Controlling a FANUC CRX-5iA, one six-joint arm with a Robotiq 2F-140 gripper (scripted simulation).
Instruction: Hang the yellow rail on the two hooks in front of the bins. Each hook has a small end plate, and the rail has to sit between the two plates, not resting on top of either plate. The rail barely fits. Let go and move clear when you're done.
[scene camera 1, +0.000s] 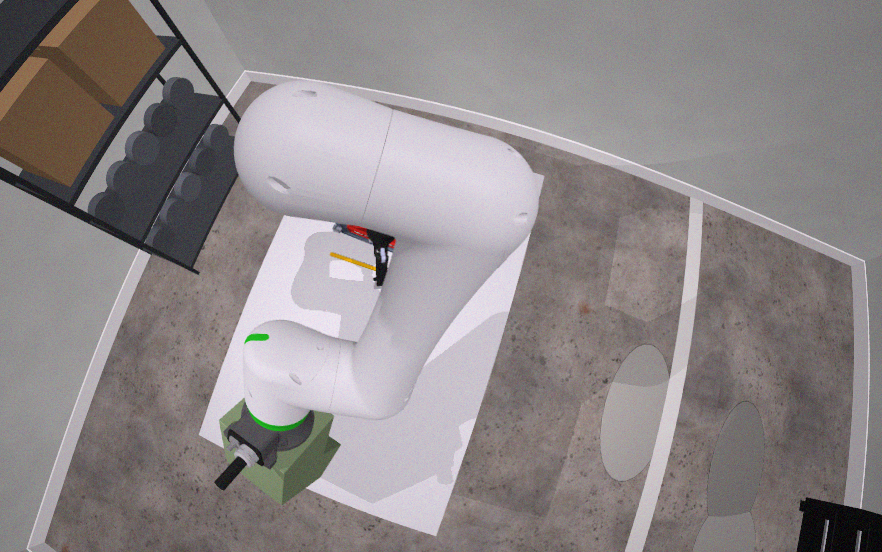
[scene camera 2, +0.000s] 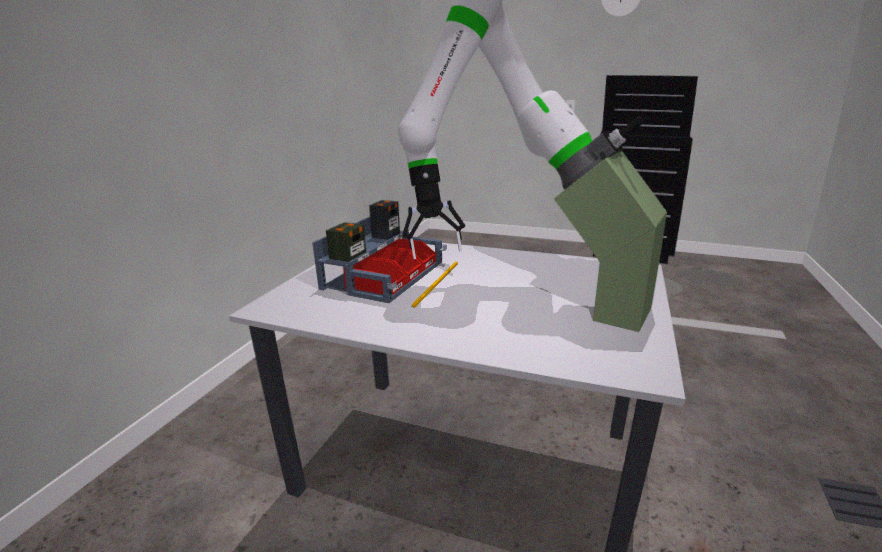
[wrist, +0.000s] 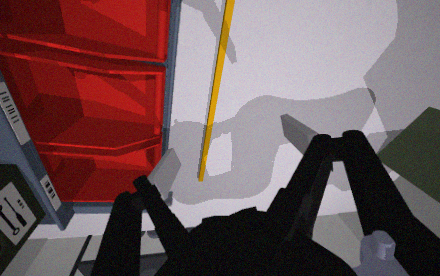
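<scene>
Gripper (scene camera 2: 437, 254) in sight. Wrist too: gripper (wrist: 227, 141).
</scene>
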